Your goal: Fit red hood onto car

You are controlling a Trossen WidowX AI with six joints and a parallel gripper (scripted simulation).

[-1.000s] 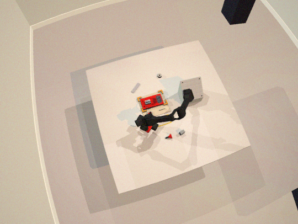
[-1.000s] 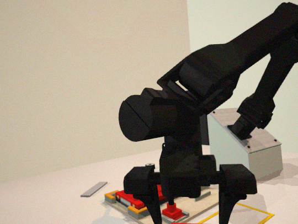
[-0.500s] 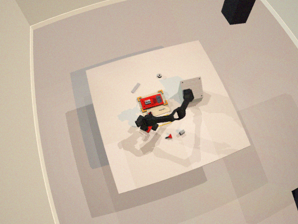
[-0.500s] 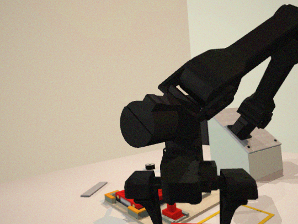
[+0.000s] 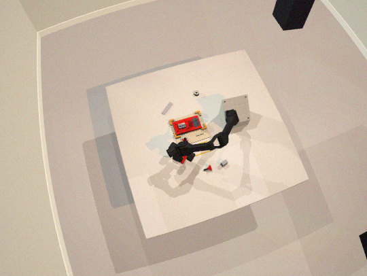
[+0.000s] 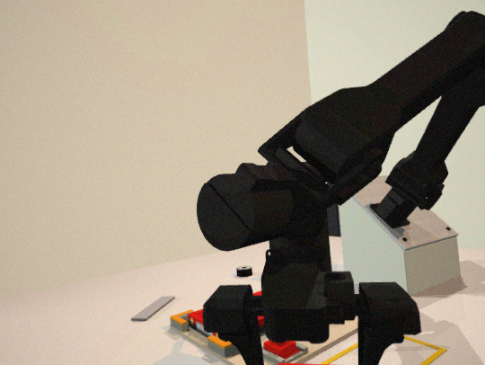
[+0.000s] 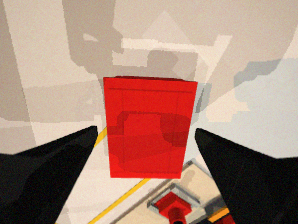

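My gripper tip is 60 mm past the grey engine block, 220 mm to the left of it and 10 mm below it. Also, from my gripper tip: grey piece 280 mm behind, 140 mm to the left; red hood right at my gripper tip; grey flat bar 410 mm to the right, 20 mm below.
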